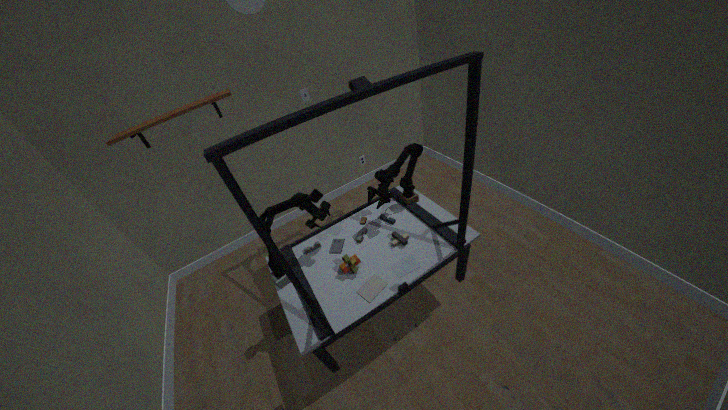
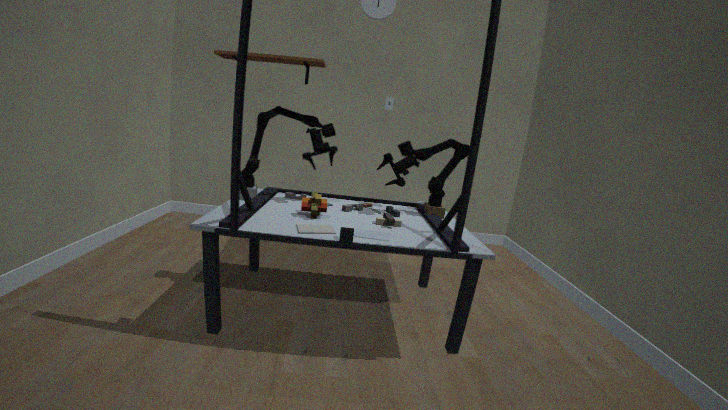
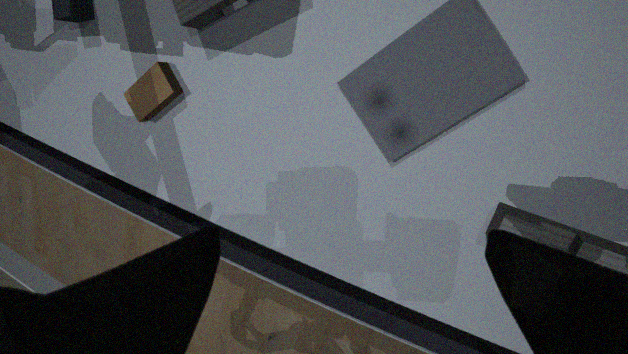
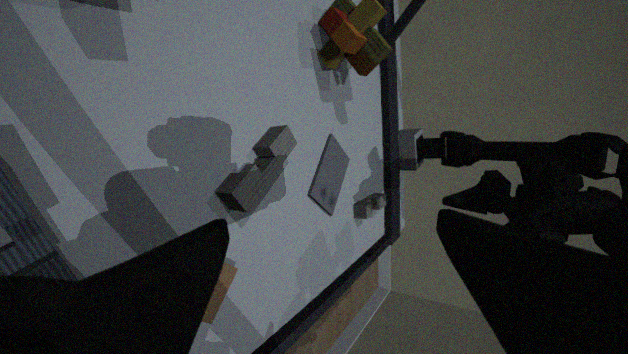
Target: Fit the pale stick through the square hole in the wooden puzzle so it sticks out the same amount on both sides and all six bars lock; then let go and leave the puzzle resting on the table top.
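Seen in the pictures: left gripper, between the fingertips: (image 1: 325,221) (image 2: 323,168) (image 3: 354,242); right gripper, between the fingertips: (image 1: 372,206) (image 2: 380,177) (image 4: 333,225); left arm's base, origin of its link: (image 1: 280,273) (image 2: 246,186) (image 4: 419,148); right arm's base, origin of its link: (image 1: 408,194) (image 2: 434,205).
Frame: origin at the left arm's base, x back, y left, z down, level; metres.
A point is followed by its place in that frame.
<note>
A coloured puzzle cluster of crossed bars in red, orange, yellow and green (image 1: 349,264) (image 2: 314,205) {x -0.336, y -0.314, z 0.001 m} (image 4: 367,52) {x -0.356, y -0.241, z -0.016 m} rests on the table. A separate crossed group has a dark bar (image 1: 399,237) {x -0.680, y -0.353, z 0.022 m} (image 2: 389,218) {x -0.671, y -0.392, z 0.022 m} over a pale bar (image 1: 394,242) {x -0.639, y -0.347, z 0.036 m} (image 2: 381,222) {x -0.647, y -0.360, z 0.052 m}; whether this is the task's pale stick, I cannot tell. The square hole is too small to make out. My left gripper (image 1: 319,220) {x -0.400, y 0.001, z -0.129 m} (image 2: 322,167) {x -0.400, y 0.001, z -0.129 m} (image 3: 354,242) {x -0.400, y 0.001, z -0.129 m} is open and empty, high above the table's back edge. My right gripper (image 1: 374,204) {x -0.685, y -0.137, z -0.123 m} (image 2: 382,176) {x -0.685, y -0.137, z -0.123 m} (image 4: 333,225) {x -0.685, y -0.137, z -0.123 m} is open and empty, above the back right of the table.
Loose pieces lie on the table: a grey notched bar (image 4: 255,185) {x -0.584, y -0.109, z 0.036 m}, an orange block (image 3: 152,92) {x -0.653, y -0.023, z 0.050 m} (image 1: 363,220) {x -0.657, y -0.028, z 0.050 m}, a dark notched bar (image 1: 387,219) {x -0.763, y -0.165, z 0.041 m} and another grey bar (image 1: 311,248) {x -0.255, y 0.050, z 0.041 m}. A grey plate (image 3: 432,80) {x -0.387, y -0.054, z 0.059 m} and a beige plate (image 1: 374,288) {x -0.340, y -0.471, z 0.060 m} lie flat. A black frame (image 1: 471,127) {x -0.847, y -0.679, z -0.706 m} surrounds the table.
</note>
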